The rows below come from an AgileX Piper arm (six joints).
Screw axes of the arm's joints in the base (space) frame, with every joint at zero. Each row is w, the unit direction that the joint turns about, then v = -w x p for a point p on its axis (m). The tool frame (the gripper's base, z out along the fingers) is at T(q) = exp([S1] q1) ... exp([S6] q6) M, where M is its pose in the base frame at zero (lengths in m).
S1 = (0, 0, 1, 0.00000, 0.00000, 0.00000)
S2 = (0, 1, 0, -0.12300, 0.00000, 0.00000)
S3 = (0, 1, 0, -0.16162, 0.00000, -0.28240)
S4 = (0.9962, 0, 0.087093, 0.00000, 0.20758, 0.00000)
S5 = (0, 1, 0, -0.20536, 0.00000, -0.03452)
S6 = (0.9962, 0, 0.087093, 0.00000, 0.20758, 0.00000)
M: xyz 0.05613 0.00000 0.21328 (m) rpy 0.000 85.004 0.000 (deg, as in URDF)
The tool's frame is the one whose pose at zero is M.
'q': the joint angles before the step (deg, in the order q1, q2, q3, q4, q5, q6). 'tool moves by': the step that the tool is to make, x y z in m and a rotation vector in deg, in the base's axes. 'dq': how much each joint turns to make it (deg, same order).
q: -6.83 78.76 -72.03 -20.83 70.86 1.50
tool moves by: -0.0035 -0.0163 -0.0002 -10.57 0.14 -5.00
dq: -0.01 0.00 1.79 -12.44 -0.10 6.55
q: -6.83 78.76 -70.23 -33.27 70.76 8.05
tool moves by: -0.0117 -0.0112 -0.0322 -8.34 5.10 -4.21
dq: -0.01 0.14 8.77 -10.78 -0.39 7.65
